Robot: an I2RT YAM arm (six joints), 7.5 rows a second.
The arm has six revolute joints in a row. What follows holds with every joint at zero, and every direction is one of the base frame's. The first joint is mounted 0.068 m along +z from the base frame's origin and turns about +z. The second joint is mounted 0.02 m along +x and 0.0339 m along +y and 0.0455 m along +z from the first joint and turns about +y. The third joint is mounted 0.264 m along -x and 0.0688 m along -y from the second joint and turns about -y. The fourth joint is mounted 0.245 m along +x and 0.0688 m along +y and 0.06 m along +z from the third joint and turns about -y. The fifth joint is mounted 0.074 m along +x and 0.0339 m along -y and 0.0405 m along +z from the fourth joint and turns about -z. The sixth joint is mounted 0.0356 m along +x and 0.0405 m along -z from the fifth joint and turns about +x. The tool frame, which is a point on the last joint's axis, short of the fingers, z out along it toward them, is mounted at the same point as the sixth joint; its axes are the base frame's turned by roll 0, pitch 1.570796 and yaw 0 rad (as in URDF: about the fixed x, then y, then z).
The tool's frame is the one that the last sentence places.
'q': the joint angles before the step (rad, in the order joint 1, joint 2, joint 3, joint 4, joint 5, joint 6). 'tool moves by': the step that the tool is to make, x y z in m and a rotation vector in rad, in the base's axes. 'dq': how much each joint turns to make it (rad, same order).
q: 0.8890, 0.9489, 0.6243, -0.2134, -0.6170, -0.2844
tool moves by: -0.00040, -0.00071, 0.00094, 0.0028, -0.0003, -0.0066
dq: 0.0000, -0.0061, -0.0004, 0.0000, 0.0049, 0.0058
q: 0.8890, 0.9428, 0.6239, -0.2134, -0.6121, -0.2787
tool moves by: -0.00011, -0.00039, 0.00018, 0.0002, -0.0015, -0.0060
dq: 0.0000, -0.0030, -0.0011, 0.0007, 0.0057, 0.0026
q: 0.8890, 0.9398, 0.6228, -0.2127, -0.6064, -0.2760
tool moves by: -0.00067, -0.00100, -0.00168, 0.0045, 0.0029, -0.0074
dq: 0.0000, -0.0073, -0.0119, 0.0118, 0.0039, 0.0099
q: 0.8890, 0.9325, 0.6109, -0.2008, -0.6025, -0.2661
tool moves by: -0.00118, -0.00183, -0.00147, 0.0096, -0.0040, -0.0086
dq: -0.0003, -0.0141, -0.0160, 0.0164, 0.0057, 0.0080
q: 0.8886, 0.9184, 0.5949, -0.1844, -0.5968, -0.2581
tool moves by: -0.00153, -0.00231, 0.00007, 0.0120, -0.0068, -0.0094
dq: -0.0003, -0.0187, -0.0126, 0.0117, 0.0069, 0.0077
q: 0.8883, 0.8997, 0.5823, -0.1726, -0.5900, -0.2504
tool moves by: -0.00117, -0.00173, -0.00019, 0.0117, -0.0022, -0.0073
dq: -0.0004, -0.0145, -0.0114, 0.0129, 0.0035, 0.0099
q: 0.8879, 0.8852, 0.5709, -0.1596, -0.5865, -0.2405
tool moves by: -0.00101, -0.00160, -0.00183, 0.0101, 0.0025, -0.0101
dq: -0.0004, -0.0126, -0.0164, 0.0179, 0.0049, 0.0141
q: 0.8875, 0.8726, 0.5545, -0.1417, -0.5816, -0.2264
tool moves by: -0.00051, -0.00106, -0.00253, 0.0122, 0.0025, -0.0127
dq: -0.0004, -0.0091, -0.0191, 0.0270, 0.0069, 0.0168
